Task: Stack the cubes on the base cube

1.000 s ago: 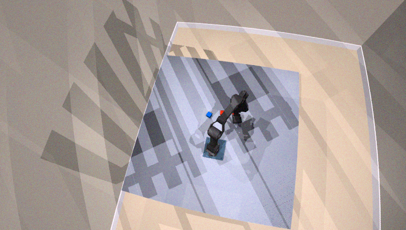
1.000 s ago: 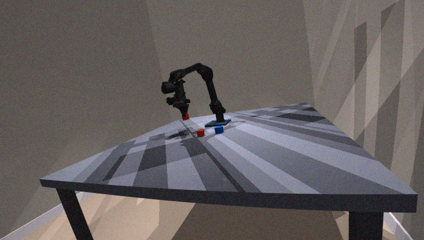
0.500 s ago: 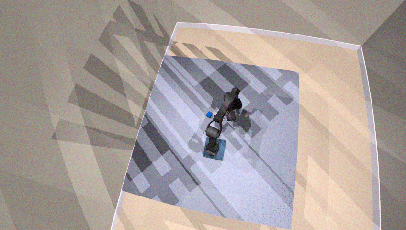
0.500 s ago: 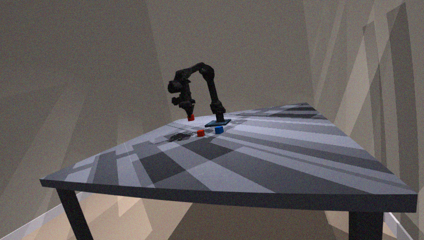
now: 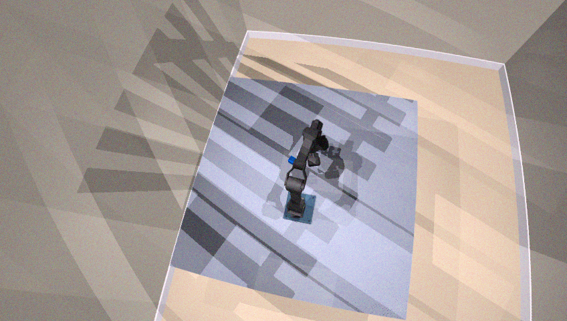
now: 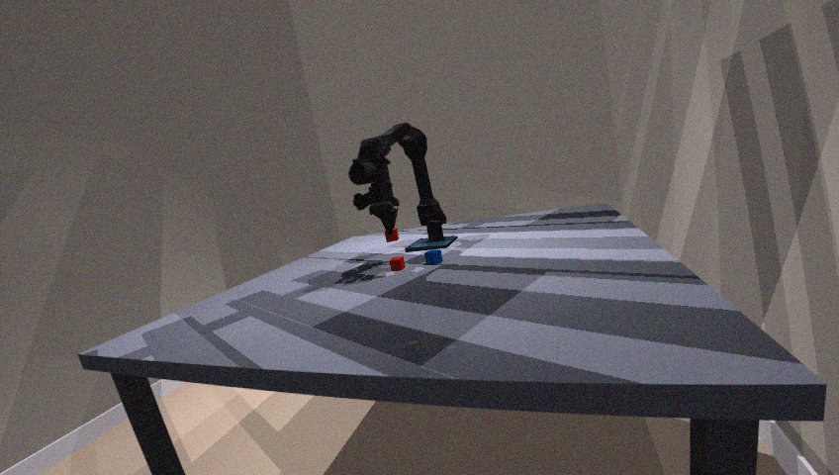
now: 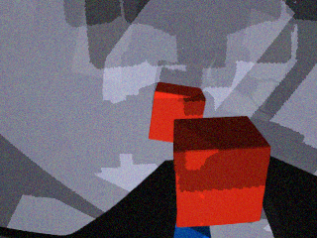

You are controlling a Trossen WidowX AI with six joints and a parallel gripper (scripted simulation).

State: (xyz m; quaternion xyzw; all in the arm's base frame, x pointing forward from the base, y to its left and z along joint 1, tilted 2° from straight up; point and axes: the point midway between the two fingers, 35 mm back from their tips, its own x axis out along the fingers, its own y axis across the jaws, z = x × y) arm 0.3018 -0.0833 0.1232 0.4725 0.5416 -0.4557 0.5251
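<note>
The blue cube lies 11 cm to the left of my gripper tip and 9 cm below it.
</note>
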